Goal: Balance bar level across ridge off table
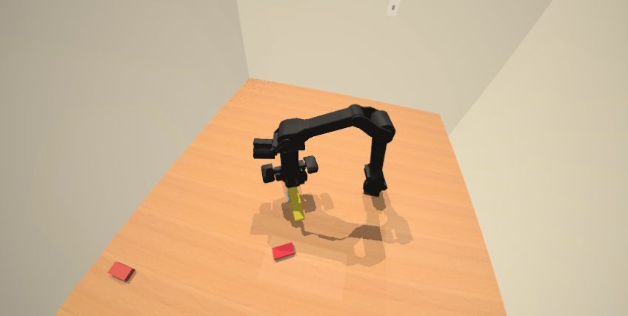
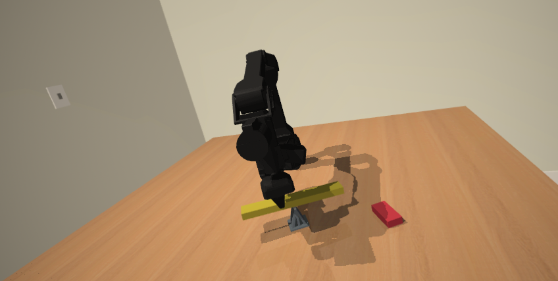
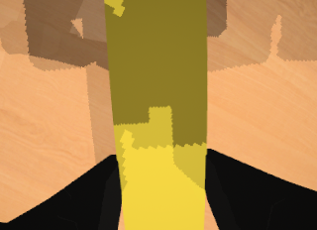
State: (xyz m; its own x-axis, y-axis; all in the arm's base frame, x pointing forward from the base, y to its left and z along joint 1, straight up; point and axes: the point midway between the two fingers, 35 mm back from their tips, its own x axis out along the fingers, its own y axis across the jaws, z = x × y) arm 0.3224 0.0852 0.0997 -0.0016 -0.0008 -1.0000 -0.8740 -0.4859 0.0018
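My gripper tip is 2 cm to the right of the yellow bar and 1 cm past it. Also, from my gripper tip: red block (22 cm to the left, 6 cm below, 4 cm behind).
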